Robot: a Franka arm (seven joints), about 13 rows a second.
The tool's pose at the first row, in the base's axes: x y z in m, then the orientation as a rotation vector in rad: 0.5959 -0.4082 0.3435 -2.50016 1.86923 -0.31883
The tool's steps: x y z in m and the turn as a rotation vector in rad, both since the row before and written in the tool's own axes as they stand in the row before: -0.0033 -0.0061 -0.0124 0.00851 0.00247 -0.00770; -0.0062 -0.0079 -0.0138 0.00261 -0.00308 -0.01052; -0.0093 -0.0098 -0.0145 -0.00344 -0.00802 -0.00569; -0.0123 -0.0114 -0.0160 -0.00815 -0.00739 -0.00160; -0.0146 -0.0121 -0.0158 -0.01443 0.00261 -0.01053; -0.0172 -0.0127 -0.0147 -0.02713 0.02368 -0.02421; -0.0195 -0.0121 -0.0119 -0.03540 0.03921 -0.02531; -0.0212 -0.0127 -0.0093 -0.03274 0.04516 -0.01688; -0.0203 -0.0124 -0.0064 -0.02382 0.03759 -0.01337
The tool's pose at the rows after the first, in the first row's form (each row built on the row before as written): 0.5988 -0.4018 0.3559 -2.50330 1.85555 -0.32941; 0.6022 -0.3919 0.3694 -2.51128 1.84027 -0.32775; 0.6062 -0.3784 0.3834 -2.51674 1.83281 -0.31442; 0.6106 -0.3615 0.3986 -2.52131 1.83336 -0.29789; 0.6152 -0.3423 0.4134 2.53527 -1.82555 0.28856; 0.6197 -0.3204 0.4266 2.52295 -1.77692 0.29018; 0.6232 -0.2965 0.4357 2.49589 -1.71942 0.30220; 0.6267 -0.2708 0.4406 2.45989 -1.67193 0.32375; 0.6304 -0.2465 0.4415 2.43143 -1.63437 0.34420
